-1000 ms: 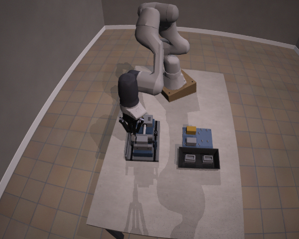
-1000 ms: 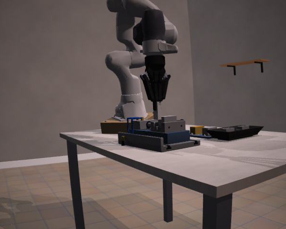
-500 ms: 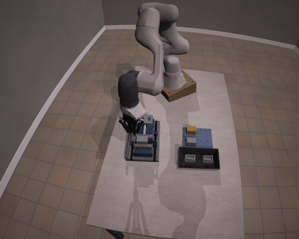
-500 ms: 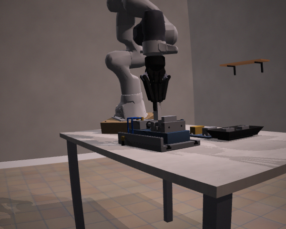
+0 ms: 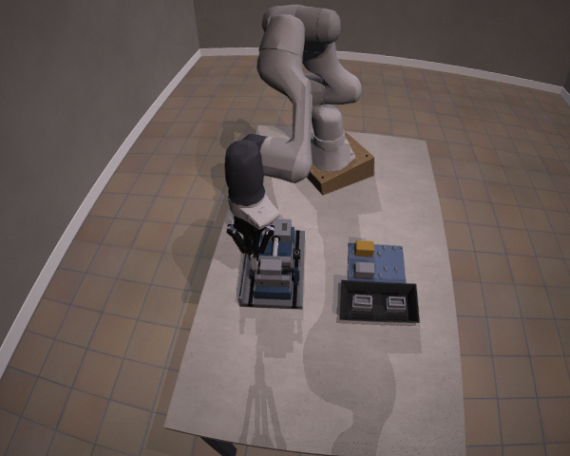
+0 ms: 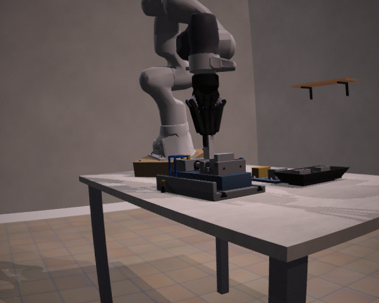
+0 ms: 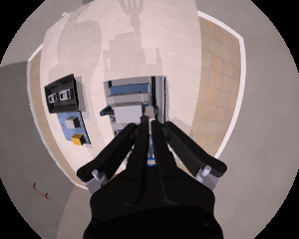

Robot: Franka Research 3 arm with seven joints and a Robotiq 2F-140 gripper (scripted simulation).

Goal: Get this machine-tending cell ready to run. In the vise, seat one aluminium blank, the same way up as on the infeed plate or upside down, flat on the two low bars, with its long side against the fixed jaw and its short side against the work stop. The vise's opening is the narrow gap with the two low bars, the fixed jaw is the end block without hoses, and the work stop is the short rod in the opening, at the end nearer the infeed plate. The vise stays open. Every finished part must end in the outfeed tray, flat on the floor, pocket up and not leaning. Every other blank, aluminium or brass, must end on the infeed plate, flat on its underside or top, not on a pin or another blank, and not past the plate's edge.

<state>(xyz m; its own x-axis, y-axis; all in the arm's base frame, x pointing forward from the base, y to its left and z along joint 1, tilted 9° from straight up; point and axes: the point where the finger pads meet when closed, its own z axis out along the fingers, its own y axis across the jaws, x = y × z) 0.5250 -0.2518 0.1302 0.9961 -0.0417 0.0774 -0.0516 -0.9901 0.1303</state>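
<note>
The dark rail is 70 mm behind my hand, 40 mm to the right of it and 100 mm below it. Also, from my hand: brass blank: 120 mm behind, 350 mm to the left, 110 mm below.
</note>
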